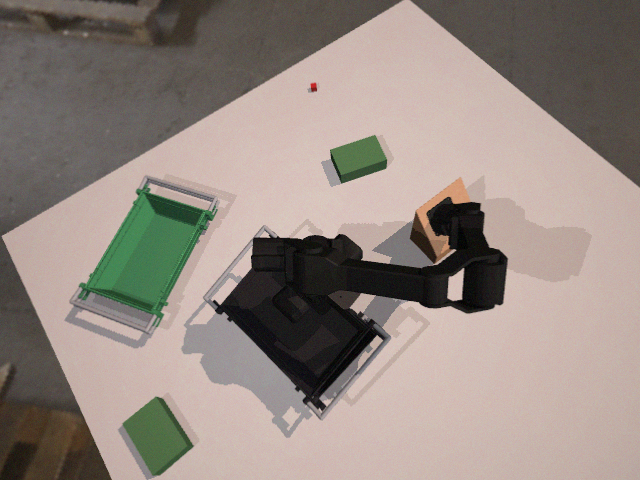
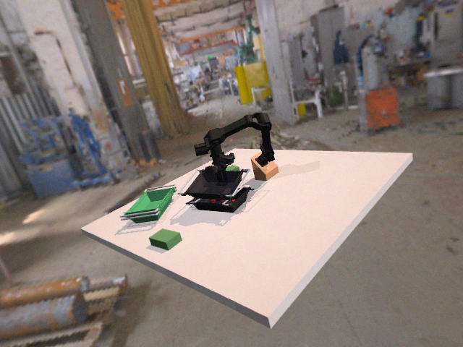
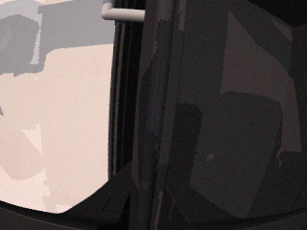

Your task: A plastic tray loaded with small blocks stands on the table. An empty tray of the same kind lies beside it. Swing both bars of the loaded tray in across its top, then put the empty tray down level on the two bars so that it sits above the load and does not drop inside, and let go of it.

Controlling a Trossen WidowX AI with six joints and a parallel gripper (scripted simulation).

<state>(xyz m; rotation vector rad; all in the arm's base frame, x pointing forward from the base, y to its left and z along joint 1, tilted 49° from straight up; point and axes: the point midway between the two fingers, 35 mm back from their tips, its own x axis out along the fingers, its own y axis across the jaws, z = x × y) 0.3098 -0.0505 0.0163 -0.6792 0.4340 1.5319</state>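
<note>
The black tray lies 8 cm ahead of my gripper tip, 1 cm to the left of it and 1 cm above it.
</note>
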